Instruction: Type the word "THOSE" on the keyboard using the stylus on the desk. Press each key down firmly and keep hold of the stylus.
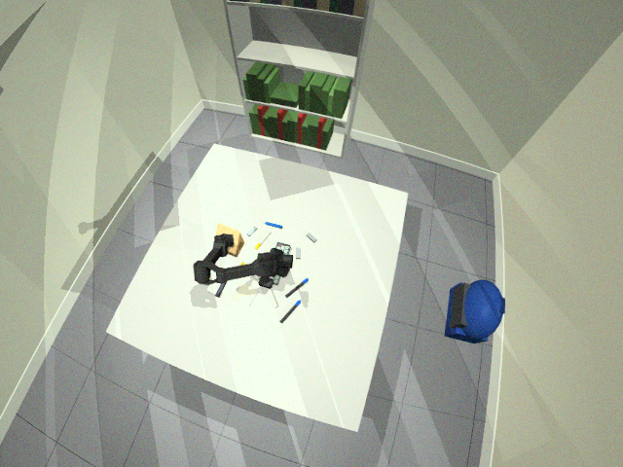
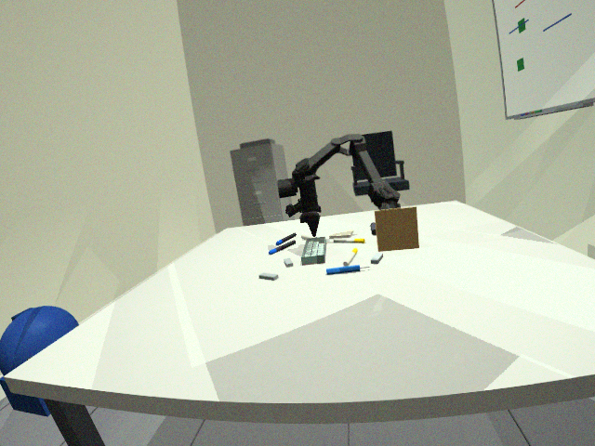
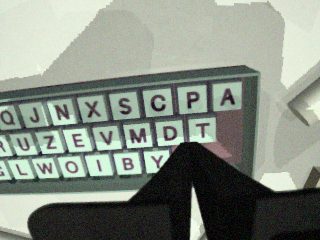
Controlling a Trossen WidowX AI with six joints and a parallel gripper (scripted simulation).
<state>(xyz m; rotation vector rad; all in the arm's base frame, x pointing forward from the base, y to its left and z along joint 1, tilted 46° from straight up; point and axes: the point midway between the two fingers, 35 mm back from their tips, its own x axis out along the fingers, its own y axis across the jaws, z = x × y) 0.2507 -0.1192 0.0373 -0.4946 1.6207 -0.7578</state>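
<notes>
My gripper tip is now 28 cm to the right of the blue stylus, 10 cm past it and 3 cm above it.
</notes>
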